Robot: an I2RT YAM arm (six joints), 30 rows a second.
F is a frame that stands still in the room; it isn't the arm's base.
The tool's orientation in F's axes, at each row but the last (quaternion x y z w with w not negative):
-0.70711, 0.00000, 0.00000, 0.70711
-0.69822, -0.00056, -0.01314, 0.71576
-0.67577, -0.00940, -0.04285, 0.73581
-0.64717, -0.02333, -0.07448, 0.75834
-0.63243, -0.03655, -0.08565, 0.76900
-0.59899, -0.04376, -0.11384, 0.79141
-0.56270, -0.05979, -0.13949, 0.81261
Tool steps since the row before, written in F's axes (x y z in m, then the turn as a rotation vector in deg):
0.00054, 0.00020, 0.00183, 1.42, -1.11, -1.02
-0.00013, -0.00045, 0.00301, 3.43, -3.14, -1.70
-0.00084, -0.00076, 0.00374, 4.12, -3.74, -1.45
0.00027, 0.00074, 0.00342, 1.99, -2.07, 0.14
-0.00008, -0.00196, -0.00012, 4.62, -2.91, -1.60
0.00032, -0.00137, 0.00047, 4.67, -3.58, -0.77
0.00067, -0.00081, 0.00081, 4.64, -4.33, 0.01
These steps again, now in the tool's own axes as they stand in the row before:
0.00054, -0.00183, 0.00020, 1.42, 1.02, -1.11
-0.00006, -0.00302, -0.00038, 3.45, 1.69, -3.12
-0.00053, -0.00384, -0.00047, 4.19, 1.44, -3.67
0.00066, -0.00319, 0.00130, 2.16, -0.17, -1.89
0.00007, -0.00026, -0.00195, 4.53, 1.83, -2.92
0.00058, -0.00072, -0.00116, 4.83, 0.89, -3.33
0.00097, -0.00080, -0.00042, 5.12, -0.06, -3.75

